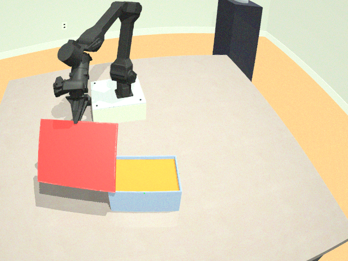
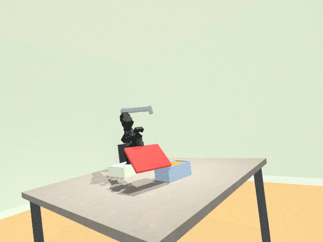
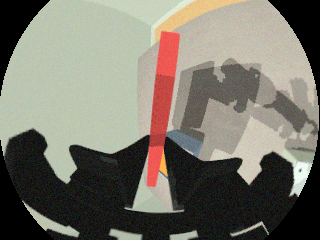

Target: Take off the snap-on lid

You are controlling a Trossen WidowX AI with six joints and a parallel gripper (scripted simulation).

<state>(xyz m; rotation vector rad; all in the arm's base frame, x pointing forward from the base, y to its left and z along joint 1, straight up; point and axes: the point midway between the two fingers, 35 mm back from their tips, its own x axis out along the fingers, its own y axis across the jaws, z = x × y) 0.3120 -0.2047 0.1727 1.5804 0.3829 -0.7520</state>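
My gripper tip is now 6 cm short of the red lid, 2 cm to the left of it and 5 cm above it. Round my gripper tip: storage box: 10 cm ahead, 17 cm to the left, 18 cm below.
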